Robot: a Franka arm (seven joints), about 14 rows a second.
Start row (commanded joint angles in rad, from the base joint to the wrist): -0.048, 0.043, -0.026, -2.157, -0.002, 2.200, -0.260
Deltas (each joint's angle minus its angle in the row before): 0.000, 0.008, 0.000, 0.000, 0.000, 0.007, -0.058; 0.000, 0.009, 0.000, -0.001, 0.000, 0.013, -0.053; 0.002, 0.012, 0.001, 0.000, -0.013, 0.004, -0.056; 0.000, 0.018, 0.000, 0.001, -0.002, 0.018, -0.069; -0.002, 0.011, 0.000, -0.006, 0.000, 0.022, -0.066; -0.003, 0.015, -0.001, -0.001, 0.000, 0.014, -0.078; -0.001, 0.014, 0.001, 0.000, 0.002, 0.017, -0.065; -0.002, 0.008, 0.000, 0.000, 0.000, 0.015, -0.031
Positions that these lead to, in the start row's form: -0.048, 0.051, -0.026, -2.157, -0.002, 2.207, -0.318; -0.048, 0.060, -0.026, -2.158, -0.002, 2.220, -0.371; -0.046, 0.072, -0.025, -2.158, -0.015, 2.224, -0.427; -0.046, 0.090, -0.025, -2.157, -0.017, 2.242, -0.496; -0.048, 0.101, -0.025, -2.163, -0.017, 2.264, -0.562; -0.051, 0.116, -0.026, -2.164, -0.017, 2.278, -0.640; -0.052, 0.130, -0.025, -2.164, -0.015, 2.295, -0.705; -0.054, 0.138, -0.025, -2.164, -0.015, 2.310, -0.736
